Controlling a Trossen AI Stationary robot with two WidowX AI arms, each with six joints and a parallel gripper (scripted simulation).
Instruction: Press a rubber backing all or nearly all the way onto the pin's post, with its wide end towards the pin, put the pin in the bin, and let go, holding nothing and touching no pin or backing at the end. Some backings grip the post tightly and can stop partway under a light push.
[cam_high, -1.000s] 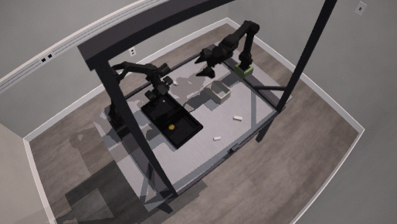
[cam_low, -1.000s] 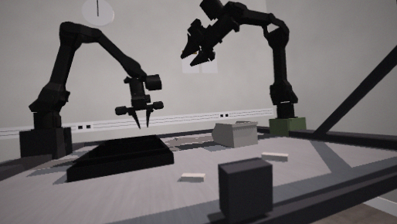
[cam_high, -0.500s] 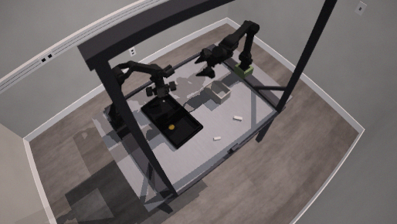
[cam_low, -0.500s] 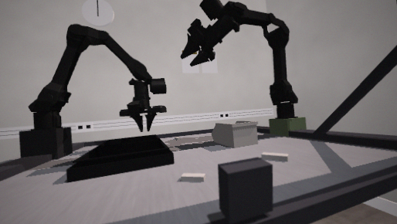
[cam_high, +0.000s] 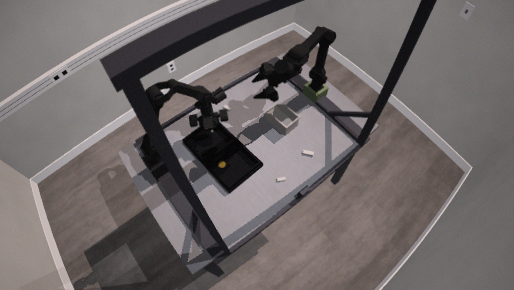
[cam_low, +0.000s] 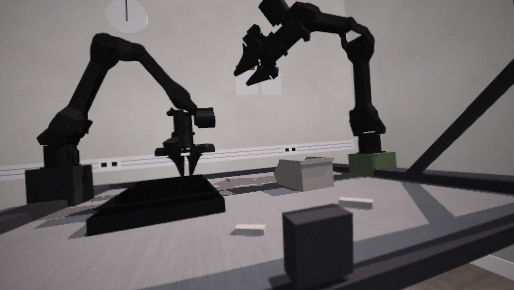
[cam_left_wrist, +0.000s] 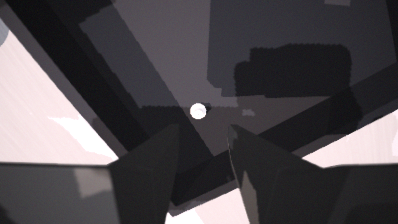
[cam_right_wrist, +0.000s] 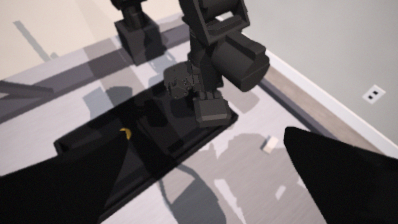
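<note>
Right now the rubber backing is 70 mm below my left hand. Round my left hand: pin: 200 mm behind, 40 mm to the left, 60 mm below; then light grey bin: 120 mm behind, 340 mm to the right, 30 mm below; then black tray: 140 mm behind, 20 mm to the left, 50 mm below.
</note>
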